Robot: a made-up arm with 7 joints.
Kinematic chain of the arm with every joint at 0, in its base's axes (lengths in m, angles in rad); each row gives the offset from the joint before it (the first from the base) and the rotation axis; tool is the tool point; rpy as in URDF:
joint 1: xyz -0.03 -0.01 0.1 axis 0 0.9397 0.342
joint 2: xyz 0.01 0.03 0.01 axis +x
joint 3: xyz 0 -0.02 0.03 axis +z
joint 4: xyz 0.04 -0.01 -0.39 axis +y
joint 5: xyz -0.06 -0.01 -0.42 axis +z
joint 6: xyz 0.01 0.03 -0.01 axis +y
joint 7: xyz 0 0.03 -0.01 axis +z
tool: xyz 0.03 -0.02 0.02 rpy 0 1.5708 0
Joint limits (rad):
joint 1: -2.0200..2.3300
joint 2: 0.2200..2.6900
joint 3: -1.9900..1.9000
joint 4: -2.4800..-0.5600
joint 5: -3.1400..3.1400
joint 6: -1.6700..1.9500
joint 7: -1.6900..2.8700
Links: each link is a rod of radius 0.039 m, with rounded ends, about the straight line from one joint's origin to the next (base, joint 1, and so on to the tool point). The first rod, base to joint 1, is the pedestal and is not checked.
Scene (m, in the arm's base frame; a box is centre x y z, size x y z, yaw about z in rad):
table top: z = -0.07
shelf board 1: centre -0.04 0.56 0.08 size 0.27 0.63 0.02 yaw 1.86
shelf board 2: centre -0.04 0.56 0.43 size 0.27 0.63 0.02 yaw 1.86
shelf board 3: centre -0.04 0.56 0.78 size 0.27 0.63 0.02 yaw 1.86
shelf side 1: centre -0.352 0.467 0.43 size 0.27 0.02 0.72 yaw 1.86
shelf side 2: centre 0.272 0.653 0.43 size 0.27 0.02 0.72 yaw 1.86
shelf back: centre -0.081 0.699 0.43 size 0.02 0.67 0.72 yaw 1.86
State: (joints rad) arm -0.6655 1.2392 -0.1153 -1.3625 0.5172 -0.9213 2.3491
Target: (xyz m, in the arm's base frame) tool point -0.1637 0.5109 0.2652
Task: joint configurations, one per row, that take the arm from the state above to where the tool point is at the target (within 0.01 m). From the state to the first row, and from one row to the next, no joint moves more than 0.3 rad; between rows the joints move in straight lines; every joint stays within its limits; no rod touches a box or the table.
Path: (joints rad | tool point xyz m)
1: -0.7303 1.1483 0.1798 -1.5860 0.3748 -0.9037 2.2847 | 0.4584 0.3598 0.3862
2: -0.7950 1.0574 0.4750 -1.8095 0.2325 -0.8862 2.2204 | 0.3103 0.3374 0.4624
3: -0.8598 0.9665 0.7701 -2.0330 0.0901 -0.8686 2.1560 | 0.1431 0.3357 0.4593
4: -0.9246 0.8756 1.0652 -2.2565 -0.0523 -0.8510 2.0917 | -0.0021 0.3276 0.3829
5: -0.9894 0.7847 1.3604 -2.4800 -0.1946 -0.8335 2.0273 | -0.0978 0.2894 0.2652
6: -1.0337 0.9527 1.4882 -2.2157 0.0406 -0.8659 2.1362 | -0.1310 0.4032 0.2752
7: -1.0781 1.1207 1.6160 -1.9514 0.2757 -0.8983 2.2452 | -0.1637 0.5109 0.2652

